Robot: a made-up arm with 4 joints.
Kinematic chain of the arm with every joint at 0, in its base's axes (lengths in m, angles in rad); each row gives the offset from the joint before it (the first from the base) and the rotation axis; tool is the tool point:
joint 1: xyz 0 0 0.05 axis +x
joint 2: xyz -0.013 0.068 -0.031 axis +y
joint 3: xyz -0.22 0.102 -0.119 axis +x
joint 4: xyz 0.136 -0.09 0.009 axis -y
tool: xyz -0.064 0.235 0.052
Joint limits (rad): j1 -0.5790..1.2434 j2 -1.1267..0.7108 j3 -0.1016..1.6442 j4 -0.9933..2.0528
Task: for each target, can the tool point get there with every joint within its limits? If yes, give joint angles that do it. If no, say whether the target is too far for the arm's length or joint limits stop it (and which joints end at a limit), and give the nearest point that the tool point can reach.
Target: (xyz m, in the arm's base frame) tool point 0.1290 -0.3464 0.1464
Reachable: no: joint limits stop it (at a limit: joint 1, joint 2) | nearest point -0.0641 -0.0275 0.1757 | short by 0.374 m
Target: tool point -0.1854 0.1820 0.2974
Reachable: yes | joints 0.9471 0.5576 0.4986 1.0487
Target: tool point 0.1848 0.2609 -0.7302
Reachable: no: too far | nearest point 0.0753 0.1252 -0.3243 | short by 0.442 m
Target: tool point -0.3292 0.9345 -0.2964
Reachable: no: too far | nearest point -0.1255 0.3634 -0.0847 | short by 0.642 m
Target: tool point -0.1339 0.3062 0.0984
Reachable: yes | joints 0.6369 -0.6567 0.5891 0.4479
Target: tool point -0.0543 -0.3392 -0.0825
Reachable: no: joint limits stop it (at a limit: joint 1, joint 2, joint 3) | nearest point -0.0818 -0.0076 -0.1006 | short by 0.333 m
